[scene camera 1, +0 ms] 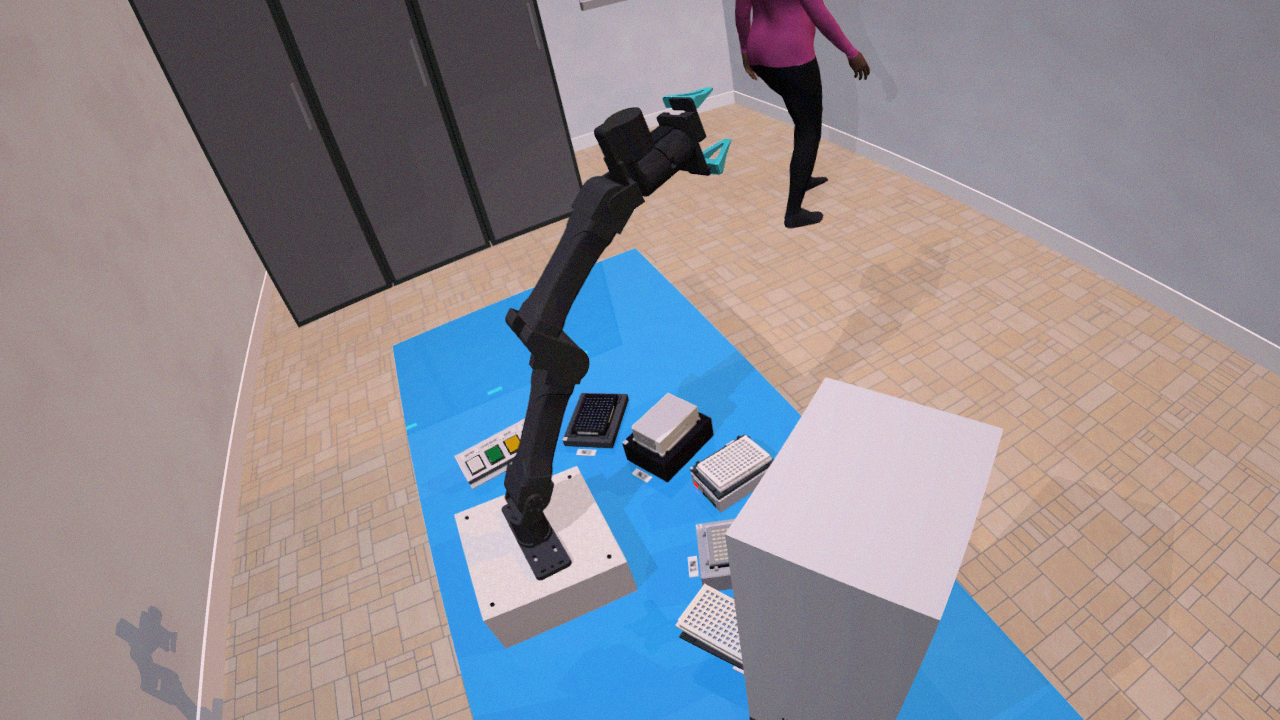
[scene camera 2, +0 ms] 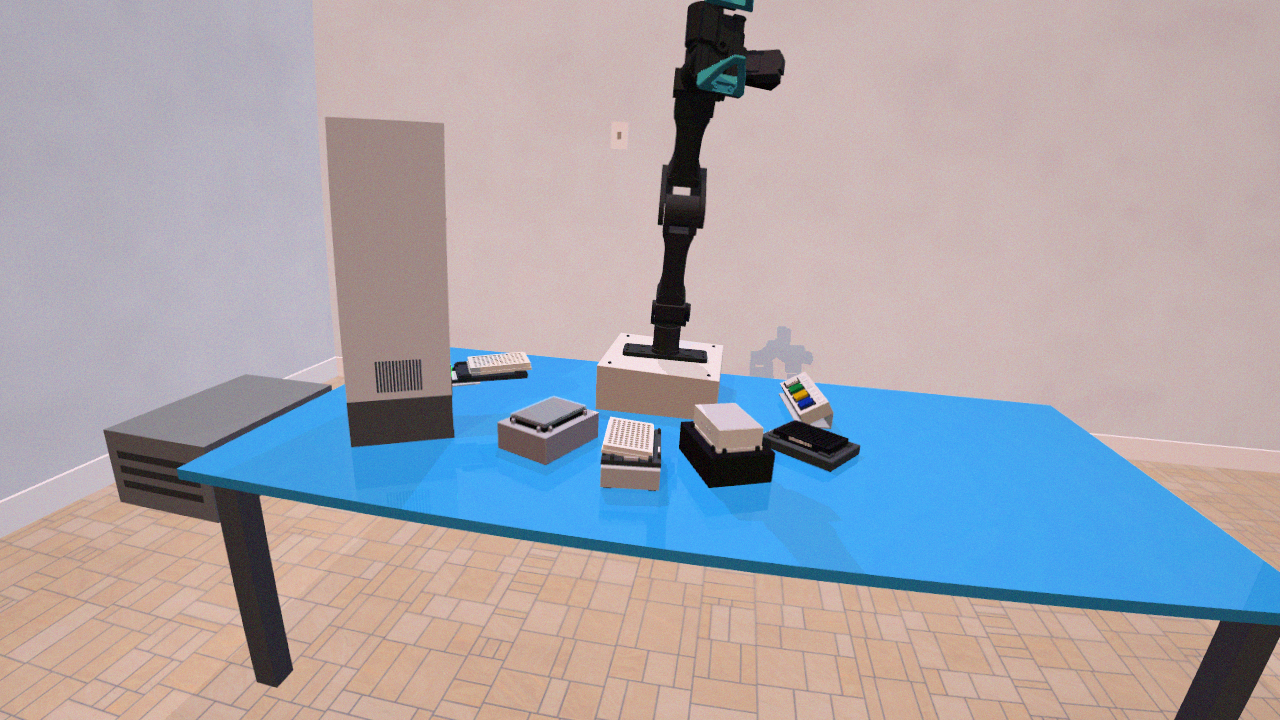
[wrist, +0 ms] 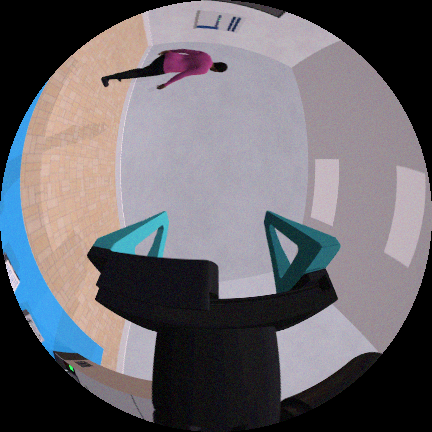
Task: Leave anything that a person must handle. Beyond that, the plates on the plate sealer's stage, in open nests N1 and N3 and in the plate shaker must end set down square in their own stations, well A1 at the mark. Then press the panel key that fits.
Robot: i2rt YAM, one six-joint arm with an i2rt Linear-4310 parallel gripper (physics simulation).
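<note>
My gripper (scene camera 1: pixel 720 115) (scene camera 2: pixel 728 41) (wrist: pixel 215 216) is open and empty, high above the table. A white plate (scene camera 1: pixel 733 461) (scene camera 2: pixel 629 436) lies on a pale device (scene camera 1: pixel 729 496) (scene camera 2: pixel 631 478). A tall white plate or block (scene camera 1: pixel 664 420) (scene camera 2: pixel 727 425) sits on a black base (scene camera 2: pixel 729 468). A black plate (scene camera 1: pixel 597 415) (scene camera 2: pixel 810 437) lies in a dark low nest. A plate (scene camera 1: pixel 718 544) (scene camera 2: pixel 547 412) lies on a grey block (scene camera 2: pixel 526 442). Another white plate (scene camera 1: pixel 713 616) (scene camera 2: pixel 498 361) lies on a black nest. The key panel (scene camera 1: pixel 492 454) (scene camera 2: pixel 805 398) shows coloured keys. Labels and A1 marks are too small to read.
A tall grey-white cabinet (scene camera 1: pixel 859 501) (scene camera 2: pixel 393 268) stands on the blue table (scene camera 1: pixel 572 313) (scene camera 2: pixel 984 501) and hides parts of two stations in scene camera 1. A person in pink (scene camera 1: pixel 787 40) (wrist: pixel 187 62) stands on the floor beyond the table. A grey floor unit (scene camera 2: pixel 214 411) stands beside the table.
</note>
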